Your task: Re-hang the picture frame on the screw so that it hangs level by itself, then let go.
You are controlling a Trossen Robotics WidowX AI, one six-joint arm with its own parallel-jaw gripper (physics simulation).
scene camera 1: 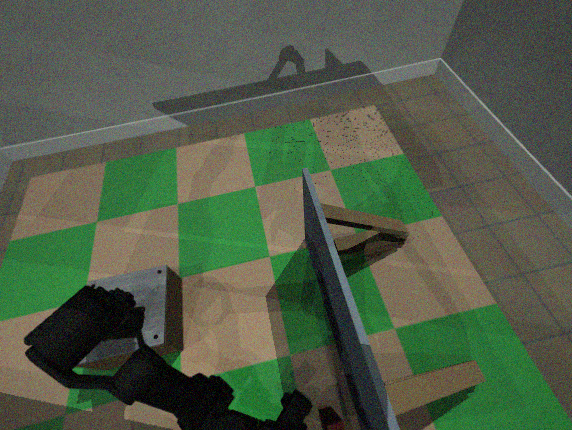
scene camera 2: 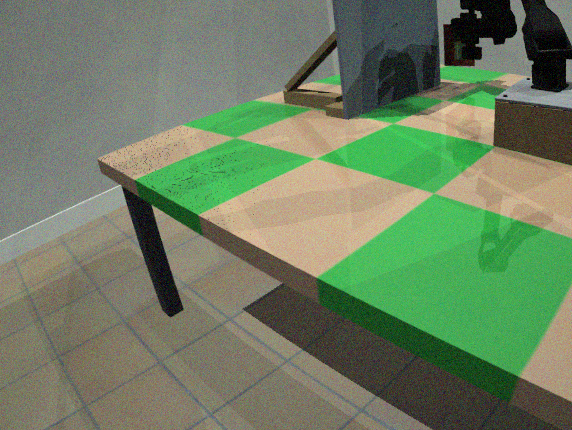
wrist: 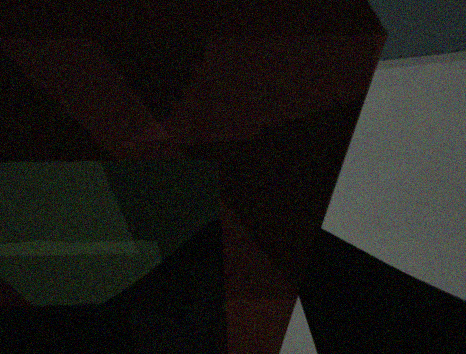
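Seen in the pictures: gripper, fingertip midpoint: (wrist: 257, 233); arm's base, link origin: (scene camera 1: 127, 322) (scene camera 2: 549, 87).
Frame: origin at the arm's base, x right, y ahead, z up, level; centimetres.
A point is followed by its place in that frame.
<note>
A dark red picture frame (scene camera 1: 329, 417) {x 20.2, y 41.3, z 4.7 cm} (scene camera 2: 449, 44) {x 20.0, y 40.8, z 3.0 cm} is held up off the table beside the face of the upright grey wall panel (scene camera 1: 335, 290) {x 1.4, y 44.8, z 10.5 cm} (scene camera 2: 378, 34). My gripper (scene camera 1: 315, 413) (scene camera 2: 461, 42) is shut on the frame, at the near end of the panel in the scene camera 1 view. In the wrist view the frame (wrist: 267, 105) {x 21.6, y 40.7, z 7.7 cm} fills most of the dark picture. A small dark dot (scene camera 2: 397, 26) {x 1.3, y 44.5, z 10.1 cm} on the panel's face may be the screw. I cannot tell whether the frame touches it.
The panel stands on a green and tan chequered table (scene camera 1: 220, 230) {x -27.5, y 16.5, z -11.2 cm} (scene camera 2: 327, 205) {x -53.2, y 11.4, z -11.2 cm}, propped by wooden braces (scene camera 1: 365, 222) {x -16.4, y 55.9, z 4.1 cm} (scene camera 1: 434, 384) {x 16.9, y 60.0, z 4.4 cm} (scene camera 2: 310, 64) {x -19.7, y 57.1, z 1.0 cm} behind it. My arm's grey base mount (scene camera 1: 152, 290) {x -7.0, y 4.0, z -0.7 cm} sits at the table's left. Tiled floor lies beyond the table edges.
</note>
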